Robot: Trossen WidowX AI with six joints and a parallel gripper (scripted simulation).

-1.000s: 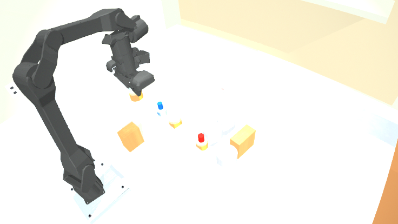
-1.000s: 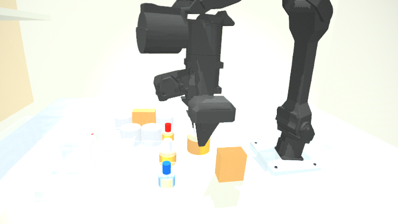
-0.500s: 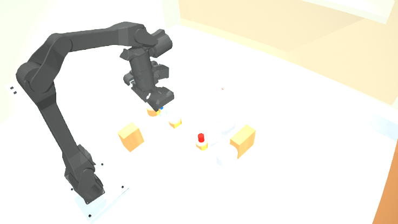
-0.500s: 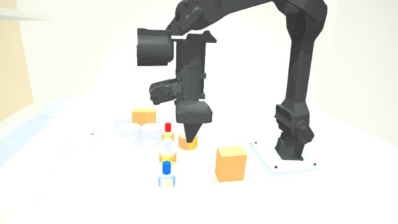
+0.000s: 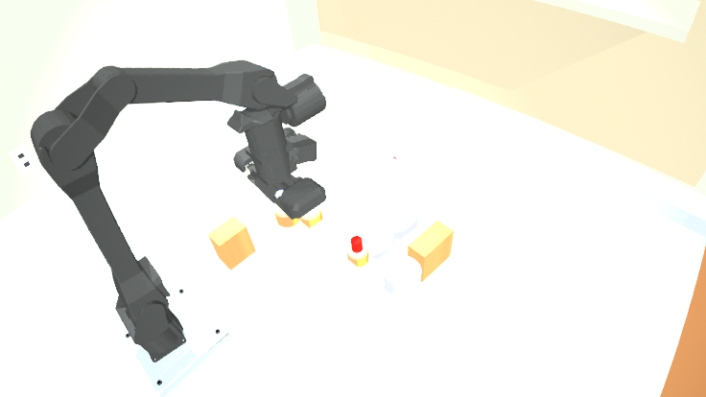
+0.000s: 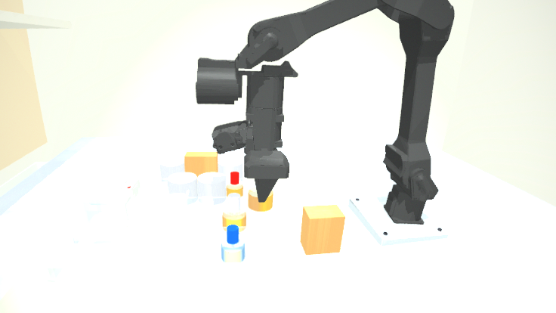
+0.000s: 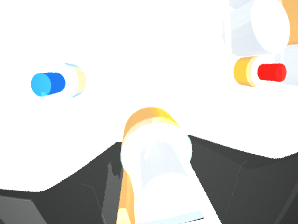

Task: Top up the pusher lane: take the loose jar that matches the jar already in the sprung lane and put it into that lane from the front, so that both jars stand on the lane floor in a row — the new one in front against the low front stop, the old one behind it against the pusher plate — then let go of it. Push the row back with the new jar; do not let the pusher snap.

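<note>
My gripper tip is now 40 mm short of the blue-capped jar, 80 mm to the right of it and 40 mm above it. The rest, counted from my gripper tip: see-through lane: 200 mm ahead, 10 mm to the right, 60 mm below.
</note>
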